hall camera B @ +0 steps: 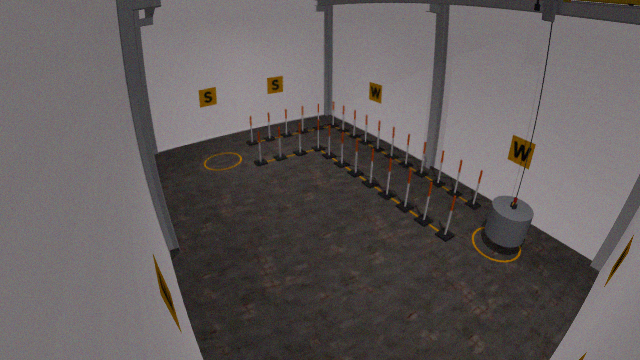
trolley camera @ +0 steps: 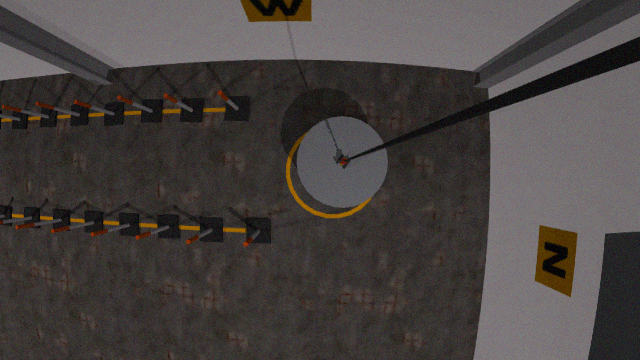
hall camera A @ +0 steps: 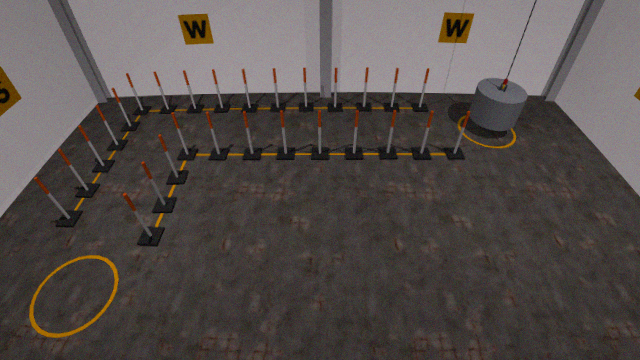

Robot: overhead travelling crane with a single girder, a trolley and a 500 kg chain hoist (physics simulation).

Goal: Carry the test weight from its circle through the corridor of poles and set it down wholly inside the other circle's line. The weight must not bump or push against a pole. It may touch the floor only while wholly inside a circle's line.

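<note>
The grey cylindrical test weight (hall camera A: 496, 109) (hall camera B: 509, 226) (trolley camera: 367, 172) hangs upright from my hook (hall camera A: 504, 86) (hall camera B: 514, 204) (trolley camera: 342, 160), which is shut on its top fitting. Its underside hangs a little above the floor, with a shadow below. It is over the first circle (hall camera A: 492, 147) (hall camera B: 500, 261) (trolley camera: 334, 216). In the trolley view that line shows at the weight's left and lower side; the weight hides the upper right part. The other circle (hall camera A: 117, 277) (hall camera B: 223, 169) lies beyond the corridor's far end.
Two rows of red-and-white poles form an L-shaped corridor. The nearest inner-row pole (hall camera A: 461, 135) (hall camera B: 450, 216) and outer-row pole (hall camera A: 424, 89) (hall camera B: 478, 188) (trolley camera: 229, 101) stand left of the weight in hall camera A. Walls stand behind the weight and to its right there.
</note>
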